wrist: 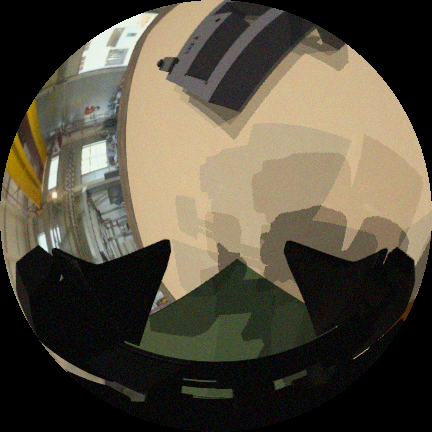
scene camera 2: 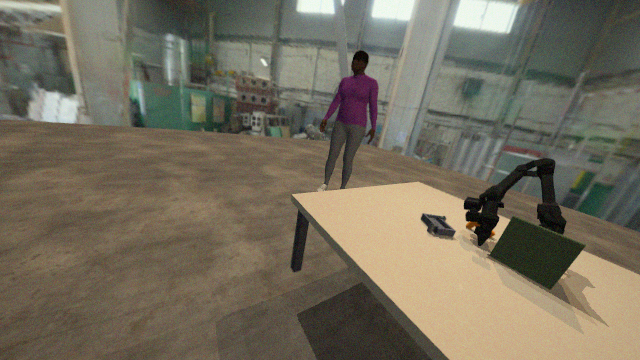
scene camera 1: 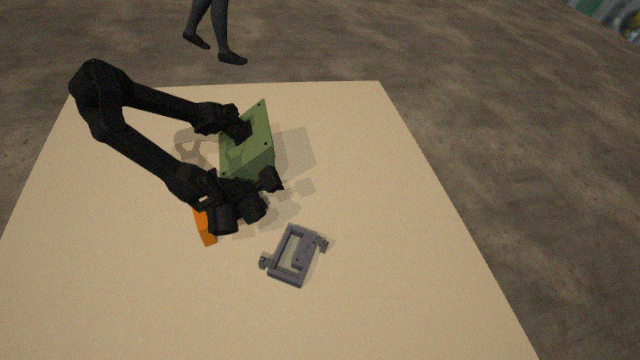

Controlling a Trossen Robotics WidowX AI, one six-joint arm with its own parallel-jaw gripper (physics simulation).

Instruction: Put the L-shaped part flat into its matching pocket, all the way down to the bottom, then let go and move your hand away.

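Seen in the pictures: gripper, fingertip midpoint: (wrist: pixel 229 247) (scene camera 2: pixel 481 242) (scene camera 1: pixel 272 196); arm's base at its link origin: (wrist: pixel 188 378) (scene camera 2: pixel 544 239) (scene camera 1: pixel 243 133).
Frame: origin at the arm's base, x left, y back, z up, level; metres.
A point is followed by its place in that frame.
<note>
The orange part (scene camera 1: pixel 202 227) @(x -0.137, y -0.236, z -0.078 m) (scene camera 2: pixel 487 230) lies on the table beside and partly behind the gripper. A small bit of orange (wrist: pixel 408 312) shows at the right edge of the wrist view. Its full L shape is hidden. The grey frame (scene camera 1: pixel 285 276) @(x 0.041, y -0.396, z -0.104 m) (scene camera 2: pixel 440 227) @(x 0.133, y -0.310, z -0.103 m) (wrist: pixel 260 65) @(x 0.055, y -0.295, z -0.125 m) lies flat on the table, with a recess that bends around an inner block and a small lug on each of two sides. My gripper (scene camera 1: pixel 260 192) @(x 0.054, y -0.162, z -0.106 m) (scene camera 2: pixel 482 232) @(x 0.054, y -0.162, z -0.106 m) (wrist: pixel 229 247) @(x 0.054, y -0.162, z -0.106 m) is open with nothing between its fingers. It is above the table between the orange part and the green mount, apart from the frame.
The arm's base sits on a slanted green mount (scene camera 1: pixel 257 135) @(x 0.035, y -0.049, z 0.032 m) (scene camera 2: pixel 537 252) @(x 0.071, y -0.005, z -0.035 m) (wrist: pixel 200 345) @(x 0.022, y -0.114, z -0.049 m), close behind the gripper. The pale table (scene camera 1: pixel 390 300) @(x 0.289, y -0.512, z -0.140 m) (scene camera 2: pixel 380 235) @(x 0.422, y -0.429, z -0.140 m) has its long edge beyond the frame. A person (scene camera 2: pixel 357 105) stands on the floor past the table.
</note>
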